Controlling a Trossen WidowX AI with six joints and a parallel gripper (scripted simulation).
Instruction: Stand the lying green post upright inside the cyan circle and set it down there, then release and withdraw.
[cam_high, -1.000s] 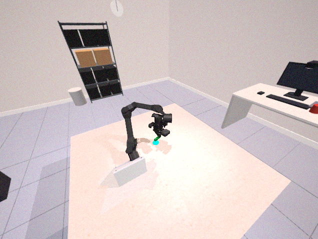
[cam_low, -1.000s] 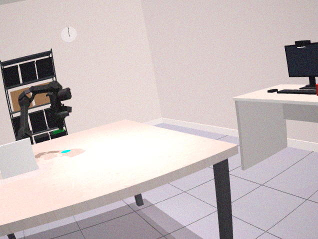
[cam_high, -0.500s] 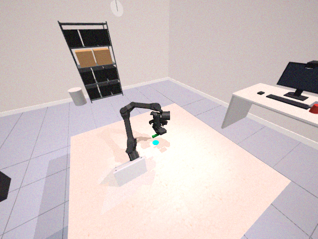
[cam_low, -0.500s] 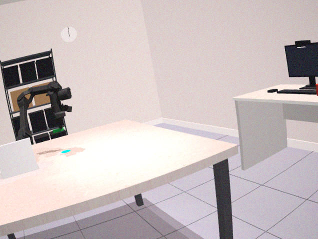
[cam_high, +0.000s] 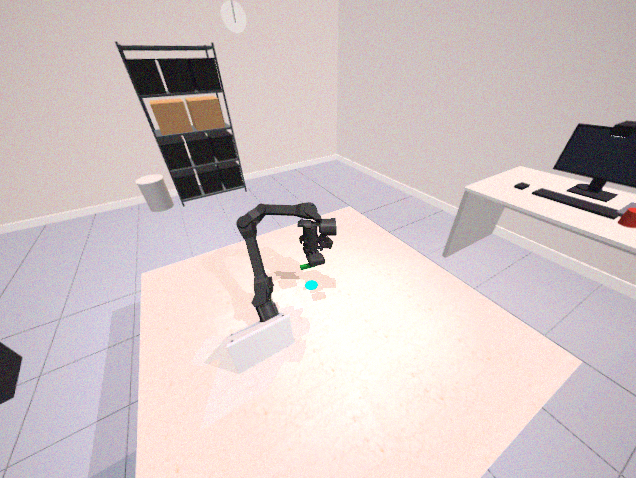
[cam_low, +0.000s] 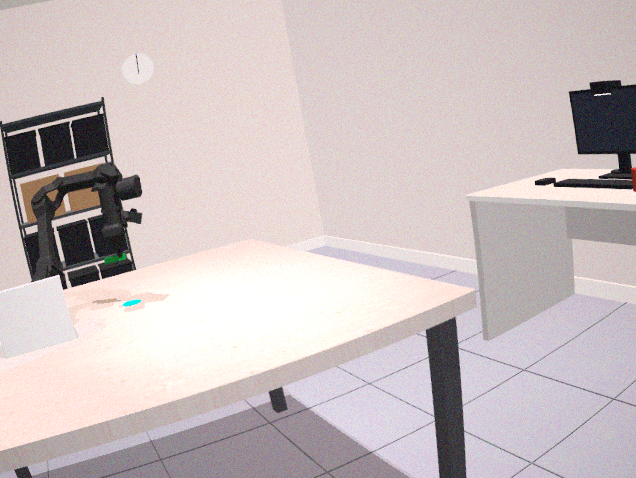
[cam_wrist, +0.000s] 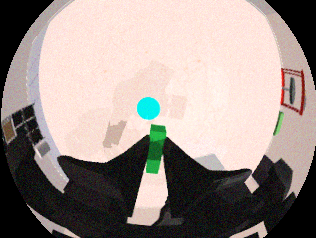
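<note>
The cyan circle lies 140 mm below my gripper tip and 20 mm to the left of it. From my gripper tip the other things lie so: green post: 20 mm behind, 10 mm to the left.
</note>
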